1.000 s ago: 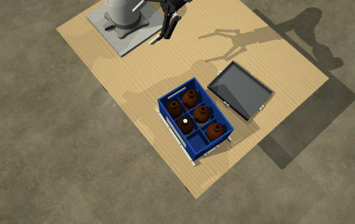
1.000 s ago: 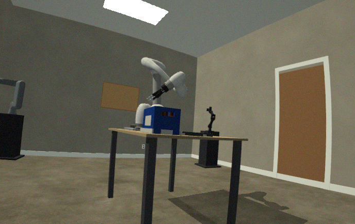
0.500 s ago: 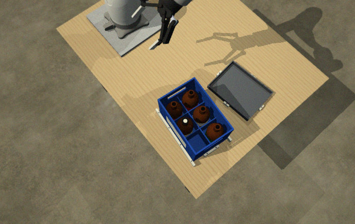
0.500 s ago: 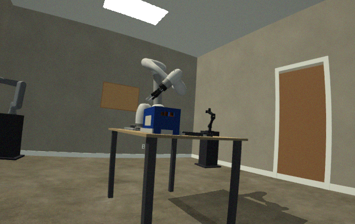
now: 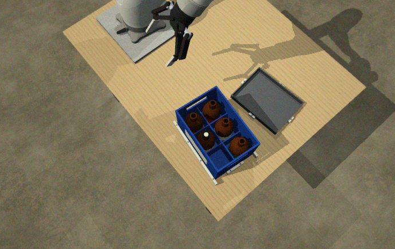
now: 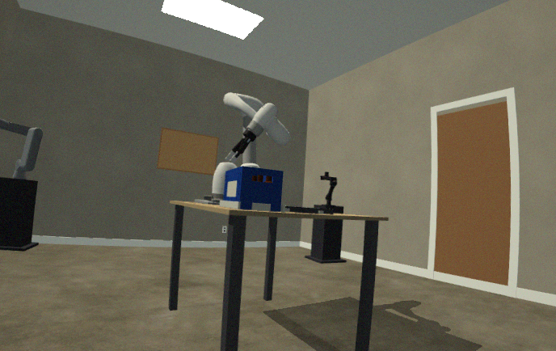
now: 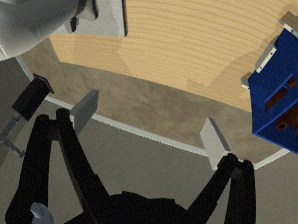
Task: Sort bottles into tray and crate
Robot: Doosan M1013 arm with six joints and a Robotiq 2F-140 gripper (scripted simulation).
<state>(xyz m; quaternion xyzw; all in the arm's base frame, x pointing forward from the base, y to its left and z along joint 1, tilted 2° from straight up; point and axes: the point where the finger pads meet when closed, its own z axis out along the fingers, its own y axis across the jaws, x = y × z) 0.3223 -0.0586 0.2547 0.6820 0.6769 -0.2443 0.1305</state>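
My hand is 34 cm short of the capped bottle, 18 cm above it and 2 cm to the left of it. Also, from my hand: blue crate: 34 cm ahead, 18 cm below, 2 cm to the left; dark grey tray: 32 cm ahead, 31 cm to the left, 25 cm below; uncapped bottle: 34 cm ahead, 18 cm below, 6 cm to the left.
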